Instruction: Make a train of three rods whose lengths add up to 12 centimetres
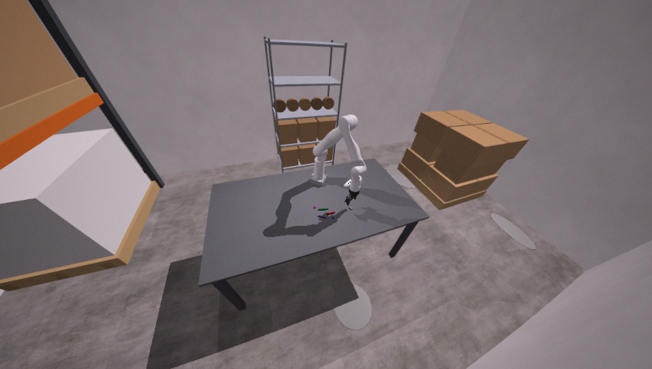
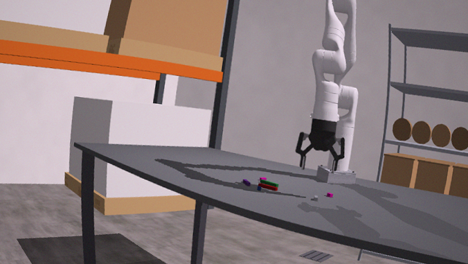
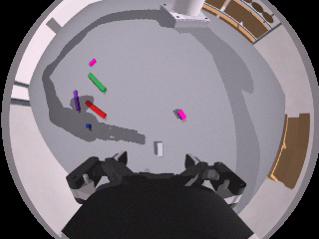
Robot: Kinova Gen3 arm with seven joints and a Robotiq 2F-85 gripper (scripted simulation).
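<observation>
Right now my hand is 1 cm to the right of the grey rod and 8 cm above it. From my hand the other things lie so: red rod (2 cm behind, 17 cm to the right, 8 cm below); then green rod (9 cm behind, 20 cm to the right, 8 cm below); then blue rod (2 cm ahead, 17 cm to the right, 8 cm below).
</observation>
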